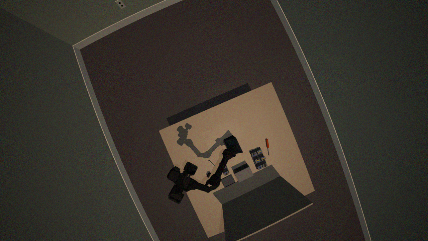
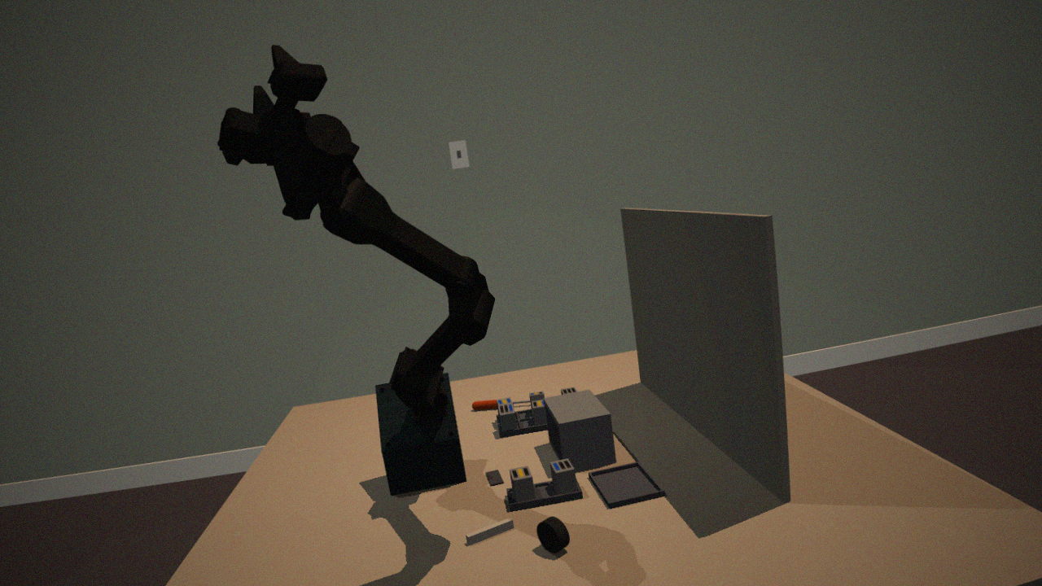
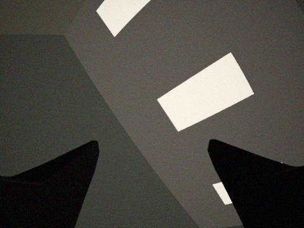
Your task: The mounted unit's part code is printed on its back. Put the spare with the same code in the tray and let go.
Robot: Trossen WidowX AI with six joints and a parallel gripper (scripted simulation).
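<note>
The grey spare lies 71 cm below my gripper tip, 48 cm ahead of it and 47 cm to the left of it. The rest, counted from my gripper tip: grey bar 75 cm below, 20 cm ahead; mounted unit 70 cm below, 43 cm ahead, 25 cm to the left; black tape roll 73 cm below, 29 cm ahead, 8 cm to the right.
</note>
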